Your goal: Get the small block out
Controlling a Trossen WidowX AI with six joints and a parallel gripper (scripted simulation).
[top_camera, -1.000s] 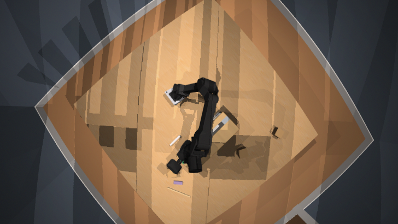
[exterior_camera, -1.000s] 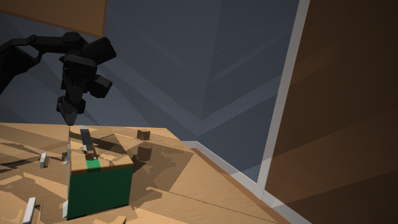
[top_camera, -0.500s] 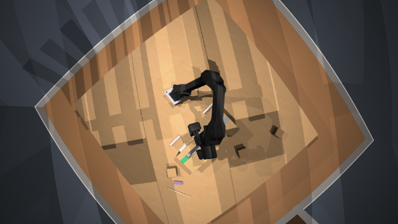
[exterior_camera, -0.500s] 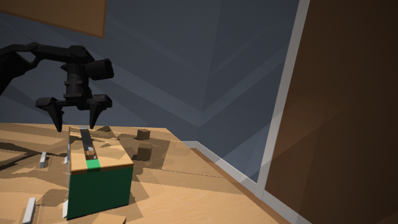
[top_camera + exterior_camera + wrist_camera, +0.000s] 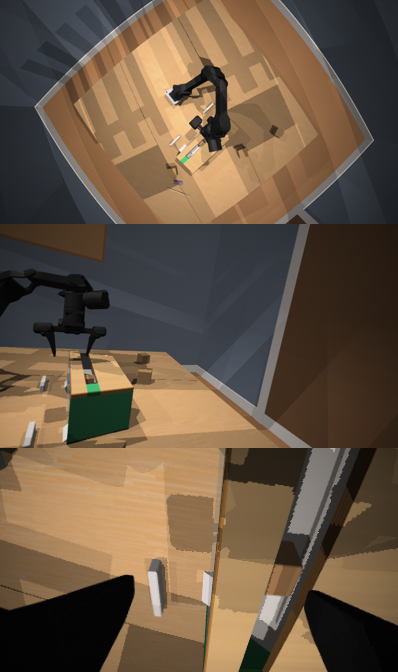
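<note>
Now: gripper tip 30 mm short of the wooden box, 10 mm to the left of it and 90 mm above it. Also, from my gripper tip: thin strip (240 mm ahead, 390 mm to the right, 150 mm below).
</note>
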